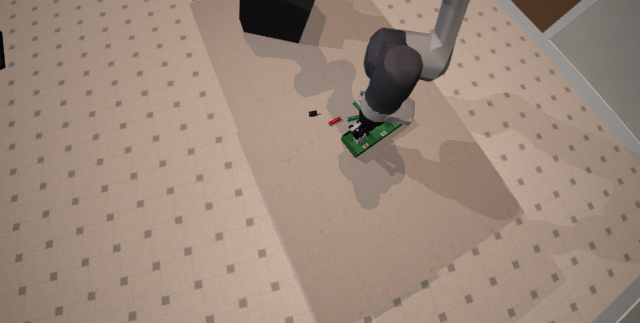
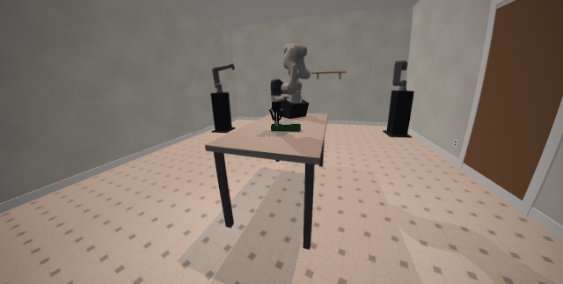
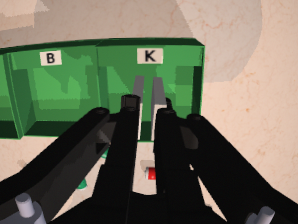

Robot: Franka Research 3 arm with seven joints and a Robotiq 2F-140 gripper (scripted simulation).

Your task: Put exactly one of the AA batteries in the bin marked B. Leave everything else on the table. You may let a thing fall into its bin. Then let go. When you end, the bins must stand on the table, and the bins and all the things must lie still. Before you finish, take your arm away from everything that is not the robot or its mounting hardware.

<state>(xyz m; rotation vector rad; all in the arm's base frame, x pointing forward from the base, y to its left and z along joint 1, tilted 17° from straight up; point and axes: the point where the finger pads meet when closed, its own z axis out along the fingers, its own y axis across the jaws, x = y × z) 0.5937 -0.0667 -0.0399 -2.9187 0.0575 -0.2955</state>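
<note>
Now: hand 80 mm to the right of the green bin and 30 mm above it. From my hand the other things lie so: green AA battery (110 mm behind, 80 mm to the left, 40 mm below); black part (170 mm behind, 70 mm to the right, 50 mm below); red cell (100 mm behind, 30 mm to the right, 40 mm below).
</note>
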